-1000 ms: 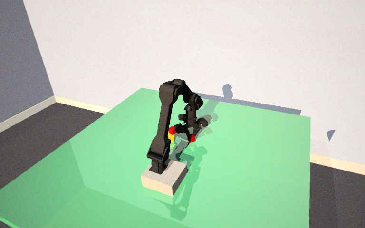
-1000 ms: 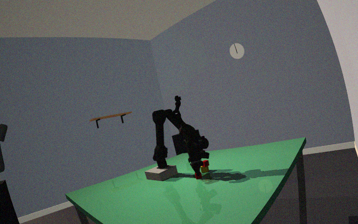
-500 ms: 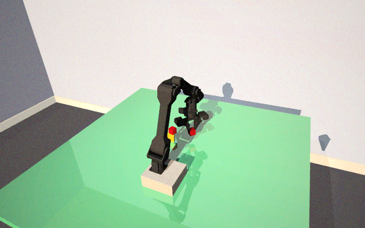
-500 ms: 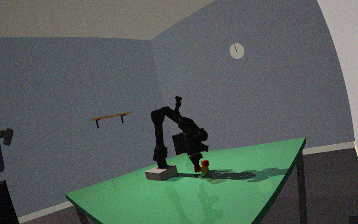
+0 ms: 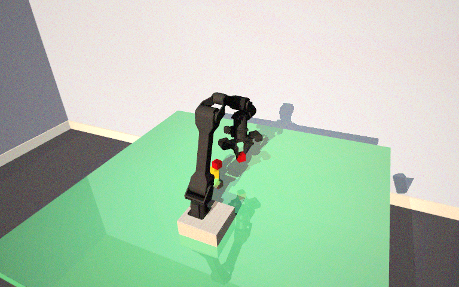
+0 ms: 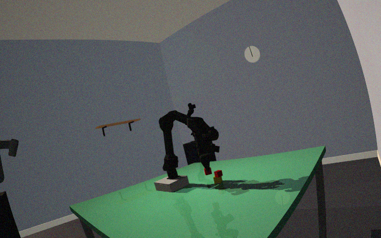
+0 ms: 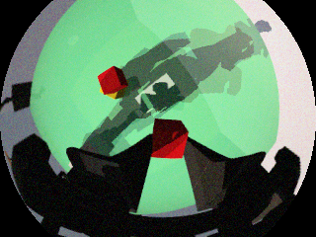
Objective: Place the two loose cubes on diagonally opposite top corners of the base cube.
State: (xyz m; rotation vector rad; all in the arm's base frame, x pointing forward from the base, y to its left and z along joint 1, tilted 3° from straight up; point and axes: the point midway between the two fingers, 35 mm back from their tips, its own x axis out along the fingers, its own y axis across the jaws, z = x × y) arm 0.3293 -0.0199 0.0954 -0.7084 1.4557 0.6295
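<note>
My gripper tip is 40 mm past the yellow base cube, 110 mm to the right of it and 90 mm above it.
</note>
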